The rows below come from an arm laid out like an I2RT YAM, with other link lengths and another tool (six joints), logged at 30 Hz.
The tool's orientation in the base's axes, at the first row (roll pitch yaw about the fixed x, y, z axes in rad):
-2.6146, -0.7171, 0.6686
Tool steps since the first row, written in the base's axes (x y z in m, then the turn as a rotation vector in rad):
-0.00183, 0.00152, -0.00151, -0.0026, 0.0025, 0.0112
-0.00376, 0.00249, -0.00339, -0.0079, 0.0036, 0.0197
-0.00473, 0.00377, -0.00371, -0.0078, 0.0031, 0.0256
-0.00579, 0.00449, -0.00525, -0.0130, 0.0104, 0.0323
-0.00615, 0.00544, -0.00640, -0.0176, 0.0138, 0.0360
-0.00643, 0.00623, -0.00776, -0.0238, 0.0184, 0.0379
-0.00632, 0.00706, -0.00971, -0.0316, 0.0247, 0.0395
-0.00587, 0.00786, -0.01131, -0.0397, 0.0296, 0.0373
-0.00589, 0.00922, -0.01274, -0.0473, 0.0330, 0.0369
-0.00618, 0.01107, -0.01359, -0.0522, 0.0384, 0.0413
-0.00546, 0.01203, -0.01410, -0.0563, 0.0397, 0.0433
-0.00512, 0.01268, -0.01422, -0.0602, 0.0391, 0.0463
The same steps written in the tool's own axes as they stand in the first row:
-0.00136, -0.00160, 0.00187, 0.0070, -0.0075, -0.0058
-0.00329, -0.00288, 0.00356, 0.0100, -0.0155, -0.0112
-0.00347, -0.00414, 0.00460, 0.0137, -0.0174, -0.0154
-0.00478, -0.00474, 0.00600, 0.0184, -0.0275, -0.0150
-0.00530, -0.00504, 0.00741, 0.0197, -0.0342, -0.0155
-0.00599, -0.00512, 0.00885, 0.0194, -0.0420, -0.0141
-0.00682, -0.00469, 0.01075, 0.0188, -0.0518, -0.0115
-0.00723, -0.00410, 0.01245, 0.0149, -0.0597, -0.0075
-0.00755, -0.00422, 0.01440, 0.0117, -0.0672, -0.0057
-0.00741, -0.00500, 0.01629, 0.0142, -0.0753, -0.0052
-0.00688, -0.00469, 0.01744, 0.0137, -0.0800, -0.0061
-0.00645, -0.00468, 0.01805, 0.0131, -0.0839, -0.0090

